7 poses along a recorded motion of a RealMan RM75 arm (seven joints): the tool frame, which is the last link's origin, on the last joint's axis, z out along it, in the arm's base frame.
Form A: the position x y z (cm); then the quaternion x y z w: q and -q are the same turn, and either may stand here.
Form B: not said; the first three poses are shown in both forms.
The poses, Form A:
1: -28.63, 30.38, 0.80, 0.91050, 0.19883, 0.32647, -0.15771
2: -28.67, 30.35, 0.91, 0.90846, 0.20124, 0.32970, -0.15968
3: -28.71, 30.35, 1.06, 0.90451, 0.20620, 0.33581, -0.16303
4: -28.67, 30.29, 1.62, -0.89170, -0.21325, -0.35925, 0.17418
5: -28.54, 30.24, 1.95, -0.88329, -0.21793, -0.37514, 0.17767
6: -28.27, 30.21, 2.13, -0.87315, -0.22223, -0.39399, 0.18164
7: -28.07, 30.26, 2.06, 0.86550, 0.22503, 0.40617, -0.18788
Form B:
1: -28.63, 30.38, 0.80, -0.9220, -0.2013, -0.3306, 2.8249
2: -28.67, 30.35, 0.91, -0.9203, -0.2039, -0.3340, 2.8209
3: -28.71, 30.35, 1.06, -0.9168, -0.2090, -0.3404, 2.8141
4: -28.67, 30.29, 1.62, -0.9055, -0.2166, -0.3648, 2.7914
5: -28.54, 30.24, 1.95, -0.8976, -0.2215, -0.3812, 2.7844
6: -28.27, 30.21, 2.13, -0.8879, -0.2260, -0.4007, 2.7763
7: -28.07, 30.26, 2.06, -0.8812, -0.2291, -0.4135, 2.7636
